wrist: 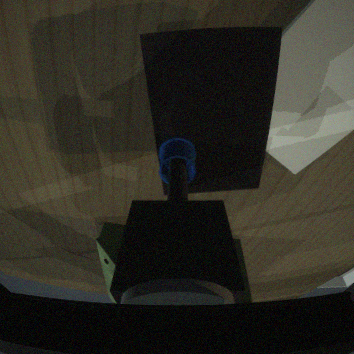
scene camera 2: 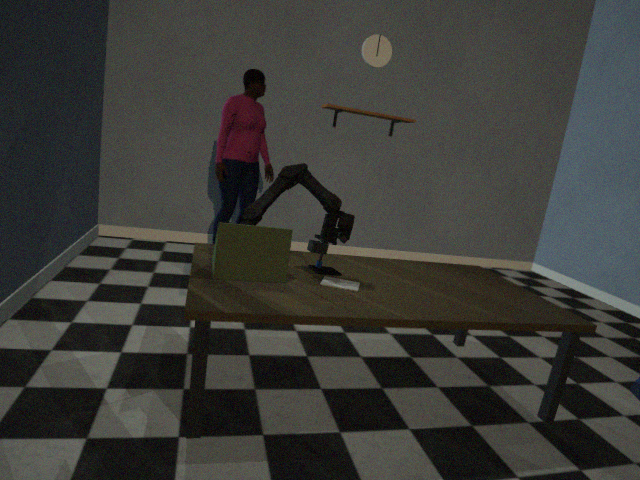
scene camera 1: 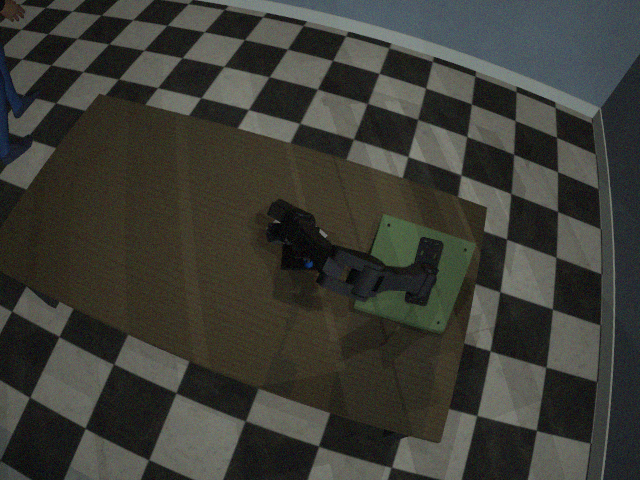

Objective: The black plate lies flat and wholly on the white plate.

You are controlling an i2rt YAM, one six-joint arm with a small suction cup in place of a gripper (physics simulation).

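Places are measured from the arm's base along level axes (x left, y back, z up), in millimetres.
Pixels of known places: hand at its tool point: (wrist: pixel 177 146) (scene camera 2: pixel 317 269) (scene camera 1: pixel 308 265); arm's base at its link origin: (scene camera 2: pixel 246 240) (scene camera 1: pixel 423 271).
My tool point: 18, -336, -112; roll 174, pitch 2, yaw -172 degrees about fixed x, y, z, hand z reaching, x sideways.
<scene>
Ahead of a thing's pixels: the offset from my tool point to its top centre, as dx, dy, dz. Level surfaces: height alone.
The blue suction cup (wrist: pixel 177 159) (scene camera 1: pixel 309 264) (scene camera 2: pixel 318 263) sits on the near edge of the black plate {-22, -26, +16} (wrist: pixel 211 105) (scene camera 1: pixel 290 258) (scene camera 2: pixel 327 270) and holds it flat, a little above the wooden table {dz -28} (scene camera 1: pixel 154 207) (scene camera 2: pixel 413 299). The white plate {-118, -69, -22} (wrist: pixel 309 105) (scene camera 2: pixel 340 282) lies flat on the table. In the wrist view it shows to the right of the black plate, and its left part is hidden under that plate. In scene camera 1 the arm's wrist hides almost all of the white plate.
The arm stands on a green base plate (scene camera 1: pixel 403 242) (scene camera 2: pixel 251 252) near the table's end. A person in a pink top (scene camera 2: pixel 243 134) stands on the checkered floor behind the table; the legs show at the left edge of scene camera 1 (scene camera 1: pixel 8 103).
</scene>
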